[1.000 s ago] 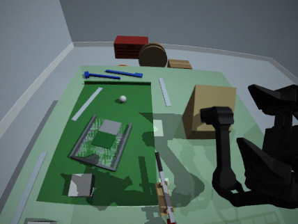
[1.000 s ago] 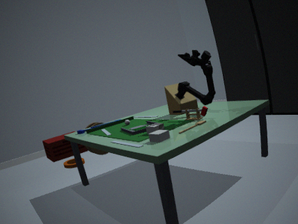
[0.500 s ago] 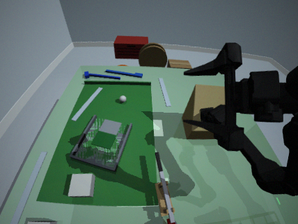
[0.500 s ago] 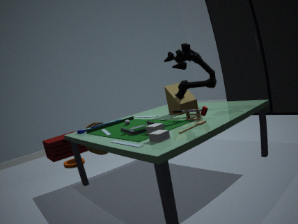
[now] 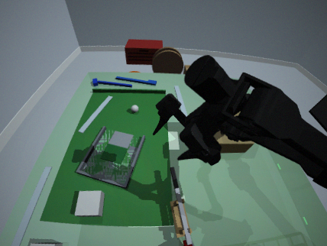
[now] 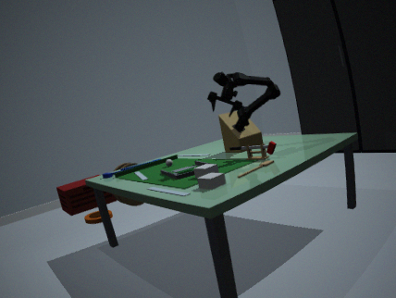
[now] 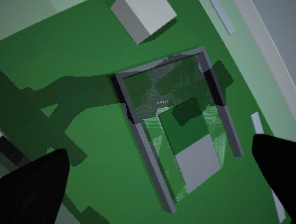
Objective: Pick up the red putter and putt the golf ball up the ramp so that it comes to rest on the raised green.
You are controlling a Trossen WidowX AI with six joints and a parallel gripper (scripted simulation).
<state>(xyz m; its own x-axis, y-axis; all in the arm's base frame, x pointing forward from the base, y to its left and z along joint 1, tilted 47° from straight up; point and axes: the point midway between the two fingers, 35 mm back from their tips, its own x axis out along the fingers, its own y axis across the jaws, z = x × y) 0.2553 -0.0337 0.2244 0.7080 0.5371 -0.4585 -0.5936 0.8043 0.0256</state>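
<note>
Now: the wooden rack 50 mm behind my gripper tip, 150 mm to the left of it and 230 mm below it. Round my gripper tip: white golf ball 100 mm ahead, 390 mm to the right, 240 mm below.
</note>
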